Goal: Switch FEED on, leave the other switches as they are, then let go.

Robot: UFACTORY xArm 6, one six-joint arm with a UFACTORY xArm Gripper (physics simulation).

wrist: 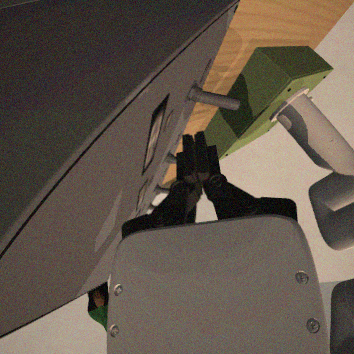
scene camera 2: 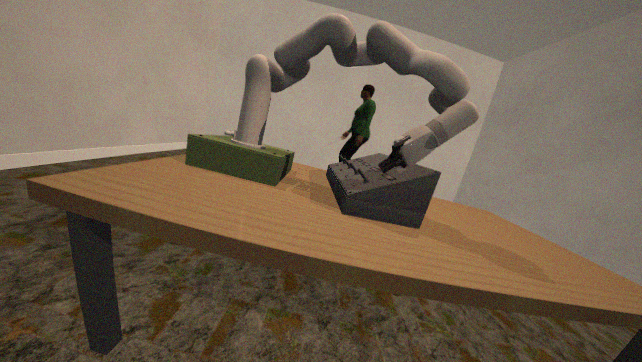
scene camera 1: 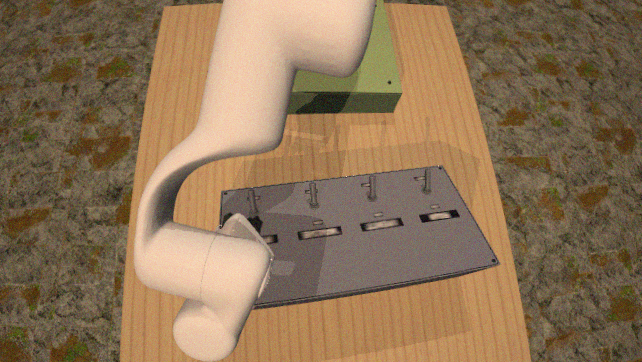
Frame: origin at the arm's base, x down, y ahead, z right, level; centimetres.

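Seen in the pictures: gripper, between the fingertips: (wrist: 196,144) (scene camera 2: 380,169) (scene camera 1: 253,222); arm's base, origin of its link: (wrist: 287,102) (scene camera 2: 248,145).
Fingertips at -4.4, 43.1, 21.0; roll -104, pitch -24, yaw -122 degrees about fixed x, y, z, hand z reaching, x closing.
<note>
Pixels of each thing's top centre, then the offset from my fingertips to it, as dx, dy, dz. Level surfaces: height alone.
- FEED lever, centre of its top: (wrist: 228,112) (scene camera 1: 251,198) +1.2, -5.1, -0.3
- VALVE lever, centre of its top: (scene camera 1: 313,190) +1.2, -4.0, -12.3
- VENT lever, centre of its top: (scene camera 1: 374,183) +1.2, -2.8, -24.2
- FAN lever, centre of its top: (scene camera 1: 430,176) +1.2, -1.6, -36.1
- wooden table, height of its surface: dx +14.3
The dark grey switch panel (scene camera 1: 390,255) (scene camera 2: 390,200) (wrist: 75,200) has a sloping face. The FEED lever (scene camera 1: 252,201) (wrist: 217,99) is at its left end in scene camera 1 and leans toward the back edge, away from its name plate (scene camera 1: 270,239) (wrist: 157,131). The VALVE lever (scene camera 1: 313,194), VENT lever (scene camera 1: 372,187) and FAN lever (scene camera 1: 427,181) lean the same way. My gripper (scene camera 1: 255,221) (scene camera 2: 384,166) (wrist: 196,144) is shut and empty, low over the panel close to the FEED lever. Contact cannot be made out. The labels are blurred.
A green base block (scene camera 1: 345,102) (scene camera 2: 235,160) (wrist: 265,85) carries the arm behind the panel. The panel stands on a wooden table (scene camera 1: 410,320) (scene camera 2: 225,215). A person in green (scene camera 2: 364,120) shows beyond the table. My arm covers the panel's left front corner in scene camera 1.
</note>
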